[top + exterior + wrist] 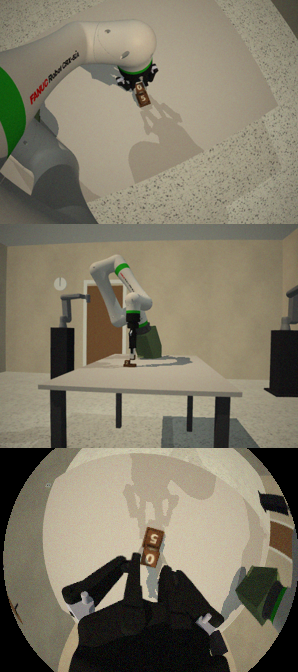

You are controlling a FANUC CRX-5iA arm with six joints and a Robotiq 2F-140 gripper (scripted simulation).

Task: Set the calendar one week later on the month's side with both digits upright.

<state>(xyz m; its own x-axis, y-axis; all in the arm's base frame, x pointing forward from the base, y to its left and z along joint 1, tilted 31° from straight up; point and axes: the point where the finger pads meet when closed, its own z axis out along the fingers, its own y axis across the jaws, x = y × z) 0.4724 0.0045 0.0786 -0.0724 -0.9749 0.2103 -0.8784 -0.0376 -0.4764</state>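
The brown tray lies 20 mm to the right of my hand and 80 mm below it.
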